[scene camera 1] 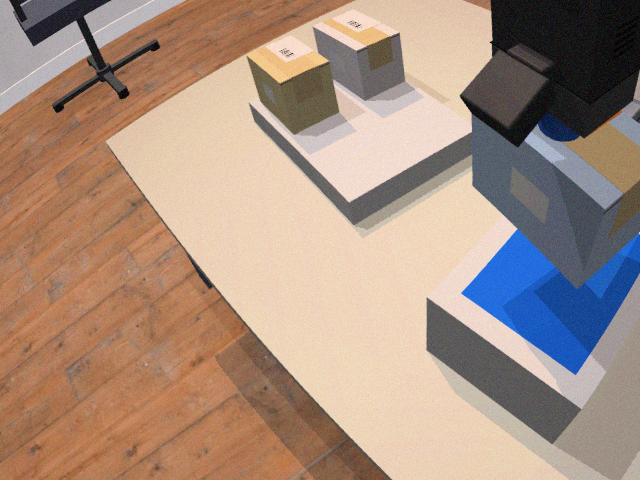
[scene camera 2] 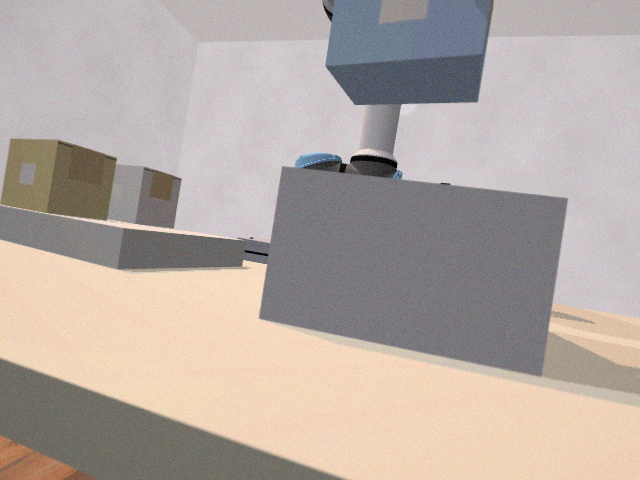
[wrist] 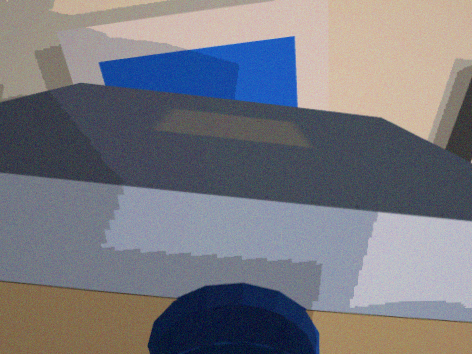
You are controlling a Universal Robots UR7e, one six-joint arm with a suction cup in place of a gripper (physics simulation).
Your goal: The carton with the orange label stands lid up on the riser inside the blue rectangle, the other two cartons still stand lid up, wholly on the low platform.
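Places are measured from the arm's base along level axes (x ahead, y left, z up), in millimetres.
Pixels of known places: end effector, tool point: (scene camera 1: pixel 557 138) (wrist: pixel 235 301).
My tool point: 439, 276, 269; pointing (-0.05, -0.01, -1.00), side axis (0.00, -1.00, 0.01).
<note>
For each thing: its top centre in the pictures, then the offset to it from my tool point, as dx, dy, dz. Level surfaces: height alone.
- blue-grey carton, middle of its top: (scene camera 1: pixel 575 118) -14, +5, +16
- riser, middle of its top: (wrist: pixel 214 169) (scene camera 1: pixel 567 267) (scene camera 2: pixel 402 205) -55, +13, -199
- blue rectangle, middle of its top: (wrist: pixel 214 169) (scene camera 1: pixel 567 267) -55, +13, -199
- yellow-brown carton, middle of its top: (scene camera 1: pixel 285 57) (scene camera 2: pixel 65 148) -6, -514, -167
- grey carton, middle of its top: (scene camera 1: pixel 354 28) (scene camera 2: pixel 139 170) -139, -514, -168
- low platform, middle of its top: (scene camera 1: pixel 355 110) (scene camera 2: pixel 125 222) -69, -436, -271
- table top, its level: dz -319
My suction cup (scene camera 1: pixel 558 129) (wrist: pixel 235 322) is on the lid of the blue-grey carton (scene camera 1: pixel 560 206) (scene camera 2: pixel 408 46) (wrist: pixel 225 165), which hangs lid up. A sliver of its orange label (scene camera 1: pixel 616 118) shows beside the gripper. Scene camera 2 shows a gap between this carton and the riser (scene camera 1: pixel 491 351) (scene camera 2: pixel 413 268) (wrist: pixel 313 75). The blue rectangle (scene camera 1: pixel 498 289) (wrist: pixel 265 75) lies on the riser's top, partly hidden by the carton. A yellow-brown carton (scene camera 1: pixel 310 105) (scene camera 2: pixel 28 178) and a grey carton (scene camera 1: pixel 354 67) (scene camera 2: pixel 124 198) stand lid up on the low platform (scene camera 1: pixel 382 165) (scene camera 2: pixel 180 248).
The table top (scene camera 1: pixel 289 268) (scene camera 2: pixel 155 320) carries the platform and the riser, with a strip of table between them. The table's edge runs above the wooden floor (scene camera 1: pixel 103 289). A black stand (scene camera 1: pixel 103 72) is at the upper left in scene camera 1.
</note>
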